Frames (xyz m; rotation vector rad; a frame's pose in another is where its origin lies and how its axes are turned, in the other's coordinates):
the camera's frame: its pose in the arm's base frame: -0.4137 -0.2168 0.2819 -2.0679 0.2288 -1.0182
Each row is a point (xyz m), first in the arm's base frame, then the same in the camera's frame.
Working: the arm's base frame: its pose in the camera's frame: 0.0054 0.1343 0.5287 2.0679 -0.2288 1.0182

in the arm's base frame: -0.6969 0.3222 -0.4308
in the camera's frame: -0.8583 0.1131 0.3595
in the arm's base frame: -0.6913 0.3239 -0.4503
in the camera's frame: -0.8668 0.1271 0.3715
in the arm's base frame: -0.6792 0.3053 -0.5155
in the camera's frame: -0.8883 0.1891 0.3926
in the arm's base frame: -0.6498 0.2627 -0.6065
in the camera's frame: -0.9022 0.2888 0.4215
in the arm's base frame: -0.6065 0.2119 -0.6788
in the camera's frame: -0.8921 0.3827 0.4491
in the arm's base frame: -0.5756 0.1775 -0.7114
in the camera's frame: -0.8746 0.4346 0.4632
